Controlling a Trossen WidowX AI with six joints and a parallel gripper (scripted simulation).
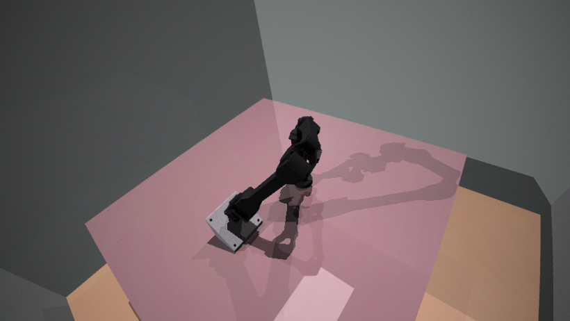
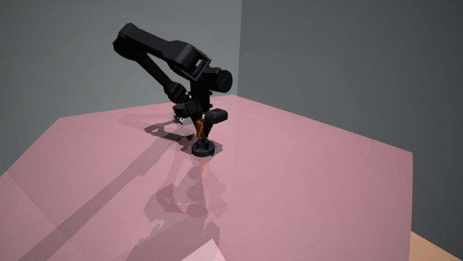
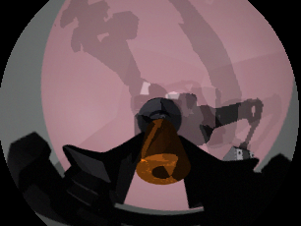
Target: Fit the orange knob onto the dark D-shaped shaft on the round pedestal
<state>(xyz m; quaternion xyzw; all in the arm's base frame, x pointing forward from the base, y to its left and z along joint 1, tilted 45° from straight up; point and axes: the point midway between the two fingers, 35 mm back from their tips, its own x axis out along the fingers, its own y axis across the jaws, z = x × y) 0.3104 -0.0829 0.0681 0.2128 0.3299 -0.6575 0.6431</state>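
The orange knob lies 20 mm above my gripper tip. Also, from my gripper tip: dark round pedestal (40 mm below).
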